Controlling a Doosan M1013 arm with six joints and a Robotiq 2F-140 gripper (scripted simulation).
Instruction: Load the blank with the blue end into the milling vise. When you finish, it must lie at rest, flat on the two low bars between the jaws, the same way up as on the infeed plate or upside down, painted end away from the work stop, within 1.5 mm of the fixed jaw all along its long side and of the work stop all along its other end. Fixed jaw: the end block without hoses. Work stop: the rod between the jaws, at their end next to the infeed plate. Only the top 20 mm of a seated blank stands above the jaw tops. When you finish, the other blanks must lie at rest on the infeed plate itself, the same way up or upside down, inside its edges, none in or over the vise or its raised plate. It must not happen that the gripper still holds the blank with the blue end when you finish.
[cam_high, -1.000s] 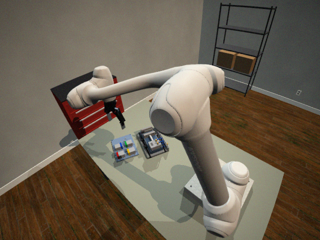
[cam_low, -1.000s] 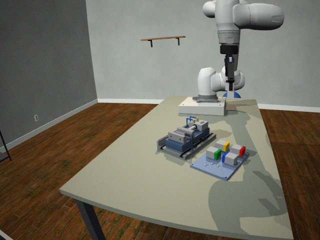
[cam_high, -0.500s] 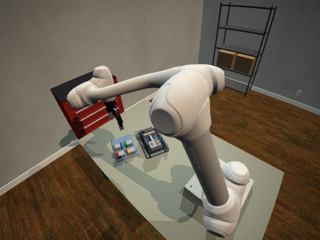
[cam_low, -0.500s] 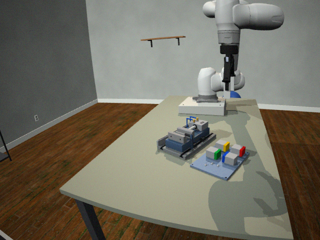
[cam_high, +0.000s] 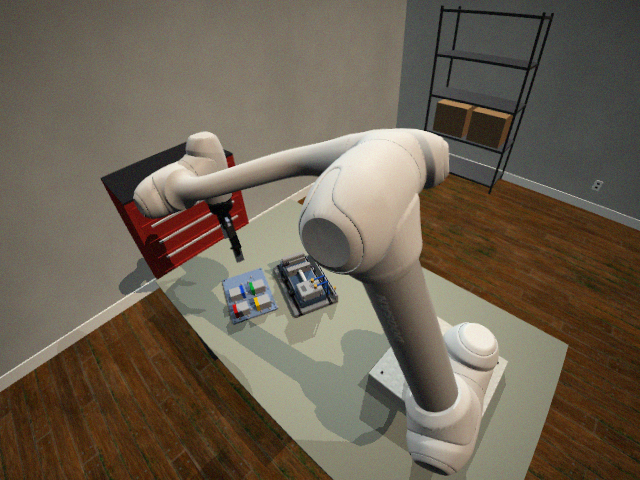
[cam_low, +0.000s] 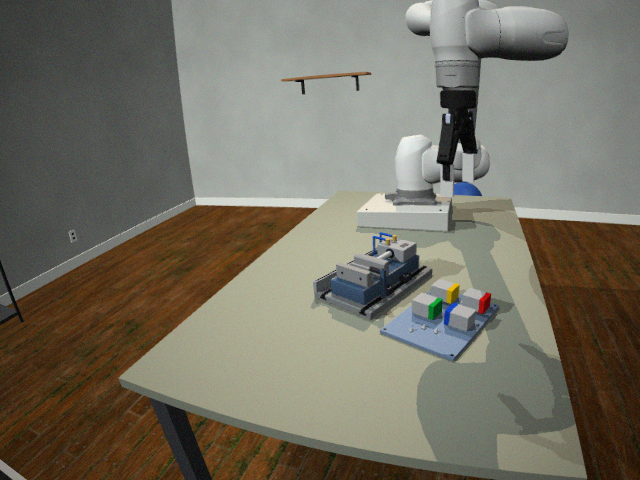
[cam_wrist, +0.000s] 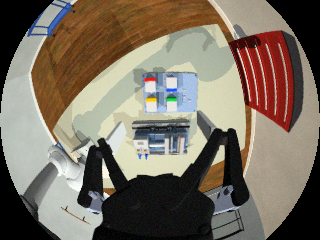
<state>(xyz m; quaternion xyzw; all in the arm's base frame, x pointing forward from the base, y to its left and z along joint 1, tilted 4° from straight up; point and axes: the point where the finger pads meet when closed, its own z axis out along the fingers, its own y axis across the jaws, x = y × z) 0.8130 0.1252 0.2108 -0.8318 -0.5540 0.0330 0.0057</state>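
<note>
My gripper is now 6 cm short of the blue-ended blank, 2 cm to the right of it and 29 cm above it. The rest, counted from my hand: green-ended blank 2 cm ahead, 6 cm to the right, 29 cm below; then yellow-ended blank 6 cm behind, 2 cm to the right, 29 cm below; then red-ended blank 2 cm behind, 6 cm to the left, 29 cm below.
</note>
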